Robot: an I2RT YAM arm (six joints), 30 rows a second.
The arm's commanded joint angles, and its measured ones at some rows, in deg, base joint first. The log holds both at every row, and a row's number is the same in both.
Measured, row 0: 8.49 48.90 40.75 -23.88 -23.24 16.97
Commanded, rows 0 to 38: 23.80 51.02 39.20 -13.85 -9.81 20.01; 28.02 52.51 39.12 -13.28 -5.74 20.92; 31.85 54.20 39.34 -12.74 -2.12 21.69; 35.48 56.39 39.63 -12.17 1.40 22.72; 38.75 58.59 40.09 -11.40 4.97 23.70; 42.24 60.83 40.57 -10.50 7.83 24.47; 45.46 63.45 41.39 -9.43 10.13 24.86; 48.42 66.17 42.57 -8.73 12.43 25.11; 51.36 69.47 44.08 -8.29 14.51 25.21; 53.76 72.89 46.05 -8.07 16.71 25.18; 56.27 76.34 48.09 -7.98 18.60 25.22; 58.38 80.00 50.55 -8.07 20.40 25.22; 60.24 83.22 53.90 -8.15 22.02 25.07; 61.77 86.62 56.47 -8.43 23.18 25.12; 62.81 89.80 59.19 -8.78 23.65 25.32; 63.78 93.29 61.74 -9.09 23.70 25.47; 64.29 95.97 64.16 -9.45 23.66 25.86; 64.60 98.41 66.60 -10.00 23.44 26.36; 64.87 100.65 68.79 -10.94 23.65 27.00; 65.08 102.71 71.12 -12.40 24.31 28.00; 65.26 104.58 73.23 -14.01 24.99 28.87; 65.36 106.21 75.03 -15.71 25.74 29.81; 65.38 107.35 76.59 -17.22 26.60 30.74; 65.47 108.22 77.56 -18.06 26.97 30.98; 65.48 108.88 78.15 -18.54 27.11 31.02; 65.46 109.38 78.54 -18.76 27.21 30.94; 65.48 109.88 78.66 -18.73 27.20 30.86; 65.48 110.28 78.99 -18.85 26.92 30.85; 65.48 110.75 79.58 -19.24 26.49 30.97; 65.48 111.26 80.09 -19.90 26.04 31.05; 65.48 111.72 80.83 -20.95 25.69 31.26; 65.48 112.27 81.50 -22.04 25.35 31.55; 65.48 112.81 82.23 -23.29 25.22 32.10; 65.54 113.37 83.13 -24.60 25.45 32.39; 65.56 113.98 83.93 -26.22 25.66 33.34; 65.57 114.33 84.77 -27.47 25.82 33.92; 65.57 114.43 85.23 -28.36 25.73 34.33; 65.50 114.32 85.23 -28.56 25.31 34.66; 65.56 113.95 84.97 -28.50 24.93 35.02
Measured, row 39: 65.34 114.39 82.48 -24.49 24.36 32.12
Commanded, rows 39 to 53: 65.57 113.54 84.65 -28.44 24.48 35.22; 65.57 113.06 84.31 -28.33 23.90 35.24; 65.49 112.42 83.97 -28.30 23.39 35.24; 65.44 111.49 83.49 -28.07 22.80 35.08; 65.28 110.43 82.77 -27.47 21.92 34.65; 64.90 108.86 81.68 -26.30 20.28 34.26; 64.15 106.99 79.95 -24.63 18.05 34.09; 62.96 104.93 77.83 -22.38 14.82 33.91; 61.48 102.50 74.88 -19.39 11.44 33.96; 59.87 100.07 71.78 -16.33 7.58 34.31; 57.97 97.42 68.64 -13.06 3.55 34.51; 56.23 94.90 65.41 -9.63 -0.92 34.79; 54.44 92.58 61.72 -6.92 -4.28 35.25; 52.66 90.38 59.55 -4.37 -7.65 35.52; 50.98 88.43 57.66 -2.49 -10.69 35.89
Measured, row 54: 57.25 96.84 64.12 -15.64 5.08 34.30
